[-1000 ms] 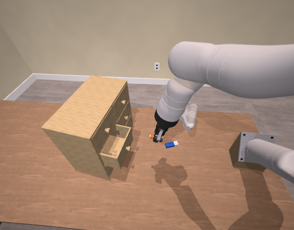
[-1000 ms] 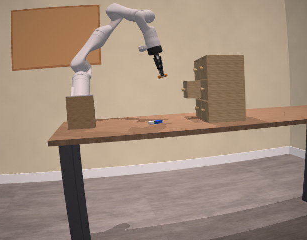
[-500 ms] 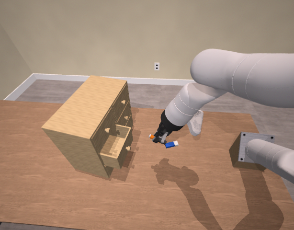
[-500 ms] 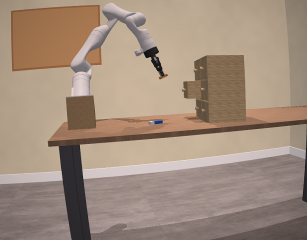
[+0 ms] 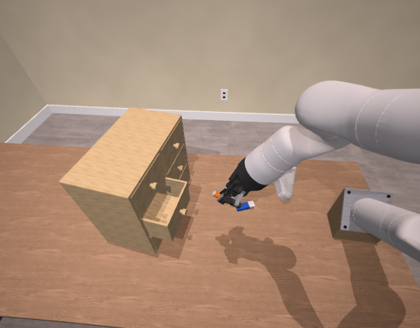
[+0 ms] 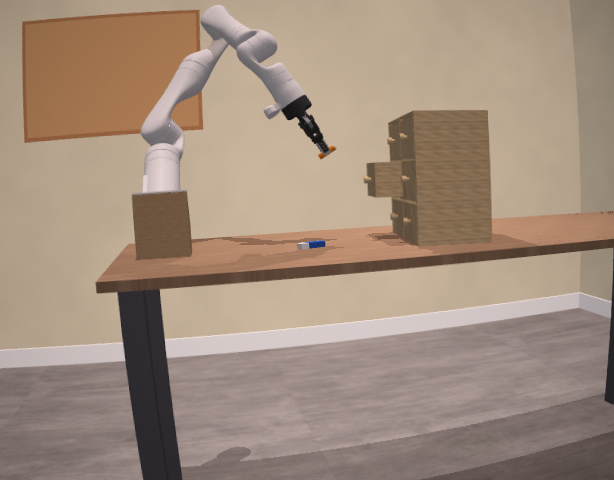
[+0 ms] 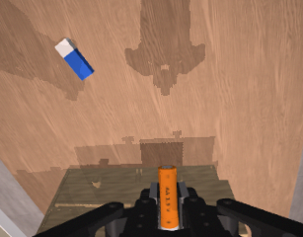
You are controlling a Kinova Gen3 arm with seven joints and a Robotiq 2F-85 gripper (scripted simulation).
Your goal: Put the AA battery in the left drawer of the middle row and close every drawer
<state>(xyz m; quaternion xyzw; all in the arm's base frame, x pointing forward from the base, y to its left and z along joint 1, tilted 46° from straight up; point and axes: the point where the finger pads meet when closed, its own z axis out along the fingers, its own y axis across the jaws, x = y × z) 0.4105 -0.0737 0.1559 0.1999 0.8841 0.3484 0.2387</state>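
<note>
The orange AA battery is 1 cm ahead of my hand and 1 cm below it. Also, from my hand: eraser (8 cm behind, 13 cm to the right, 23 cm below).
</note>
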